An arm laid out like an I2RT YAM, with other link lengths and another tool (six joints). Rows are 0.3 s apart.
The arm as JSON. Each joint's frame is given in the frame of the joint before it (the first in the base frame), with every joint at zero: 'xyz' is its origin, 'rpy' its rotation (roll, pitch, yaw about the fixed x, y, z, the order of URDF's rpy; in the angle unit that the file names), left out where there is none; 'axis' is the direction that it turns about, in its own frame. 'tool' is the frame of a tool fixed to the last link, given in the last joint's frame.
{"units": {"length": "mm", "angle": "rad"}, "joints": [
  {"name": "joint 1", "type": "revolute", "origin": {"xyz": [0.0, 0.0, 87.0]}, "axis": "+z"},
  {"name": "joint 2", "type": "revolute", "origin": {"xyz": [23.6, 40.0, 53.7]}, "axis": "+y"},
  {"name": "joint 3", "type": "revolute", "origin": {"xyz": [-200.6, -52.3, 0.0]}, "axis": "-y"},
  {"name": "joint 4", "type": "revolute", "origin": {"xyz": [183.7, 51.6, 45.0]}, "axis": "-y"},
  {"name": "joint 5", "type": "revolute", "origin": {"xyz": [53.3, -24.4, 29.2]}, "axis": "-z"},
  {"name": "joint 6", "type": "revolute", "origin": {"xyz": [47.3, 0.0, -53.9]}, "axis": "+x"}
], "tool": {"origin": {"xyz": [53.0, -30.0, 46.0], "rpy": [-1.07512, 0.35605, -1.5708]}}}
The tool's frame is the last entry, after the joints.
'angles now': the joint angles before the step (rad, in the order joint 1, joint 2, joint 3, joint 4, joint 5, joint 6). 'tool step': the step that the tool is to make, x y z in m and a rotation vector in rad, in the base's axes. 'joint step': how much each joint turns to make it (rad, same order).
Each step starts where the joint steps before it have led.
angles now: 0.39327 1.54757 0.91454 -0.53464 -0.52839 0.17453
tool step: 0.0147 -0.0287 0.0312 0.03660 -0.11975 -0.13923
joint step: -0.10650 -0.12584 0.00112 0.01333 0.01980 0.03081
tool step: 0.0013 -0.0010 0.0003 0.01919 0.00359 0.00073
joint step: -0.01508 0.00362 0.00205 0.00141 -0.02481 -0.00401
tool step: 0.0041 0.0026 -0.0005 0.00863 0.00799 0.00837
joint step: -0.00038 0.02930 0.02412 -0.00147 -0.01347 -0.00248
